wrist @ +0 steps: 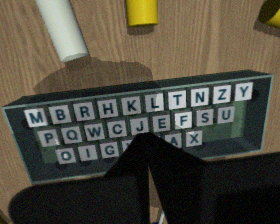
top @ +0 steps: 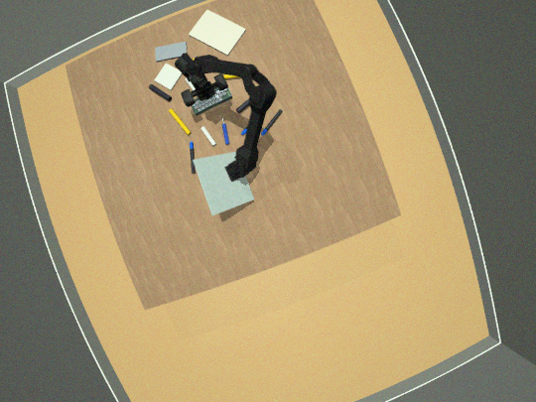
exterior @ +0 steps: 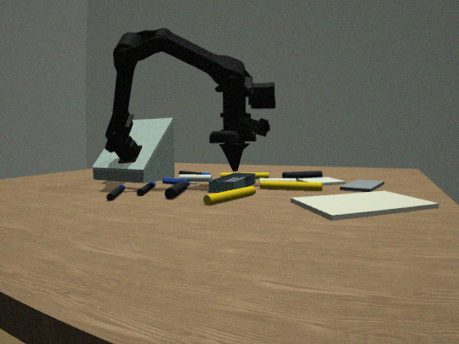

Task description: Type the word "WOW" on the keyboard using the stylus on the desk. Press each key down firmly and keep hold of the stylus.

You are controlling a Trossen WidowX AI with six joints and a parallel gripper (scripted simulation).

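Right now my gripper tip is 14 cm past the blue stylus, 3 cm above it and 1 cm to the left of it. Round my gripper tip: thin stylus tip 11 cm behind, 3 cm below, 1 cm to the right; white slab 31 cm ahead, 16 cm to the right, 4 cm below; grey slab 32 cm ahead, 8 cm to the left, 4 cm below.
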